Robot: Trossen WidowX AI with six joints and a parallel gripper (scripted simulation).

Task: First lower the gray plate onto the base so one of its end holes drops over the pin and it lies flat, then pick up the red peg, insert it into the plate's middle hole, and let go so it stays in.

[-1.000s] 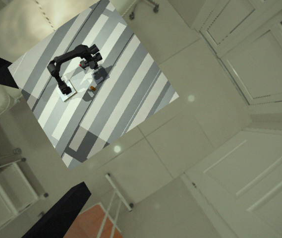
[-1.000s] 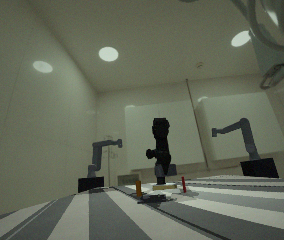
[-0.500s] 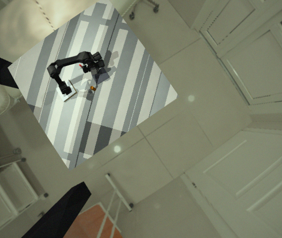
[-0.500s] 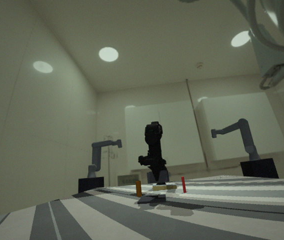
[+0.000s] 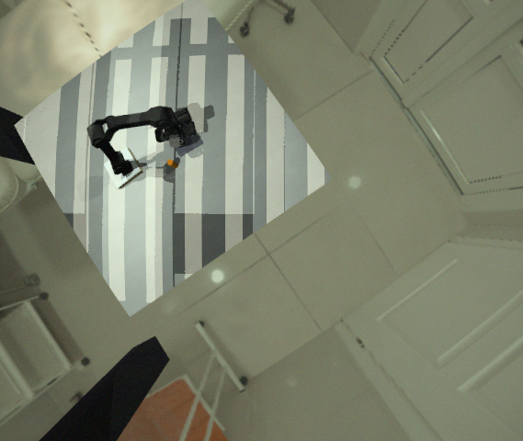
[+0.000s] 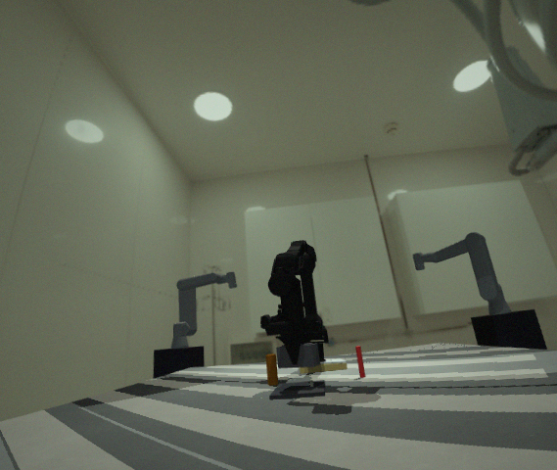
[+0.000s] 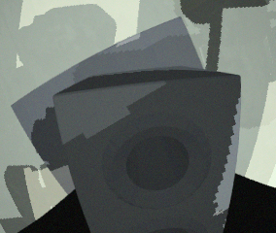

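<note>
Right now the base is 10 mm ahead of my gripper tip, 10 mm to the left of it and 50 mm below it. Round my gripper tip: gray plate 30 mm above; then orange cylinder 100 mm behind, 90 mm to the right, 20 mm below; then red peg 100 mm behind, 160 mm to the left, 20 mm below.
</note>
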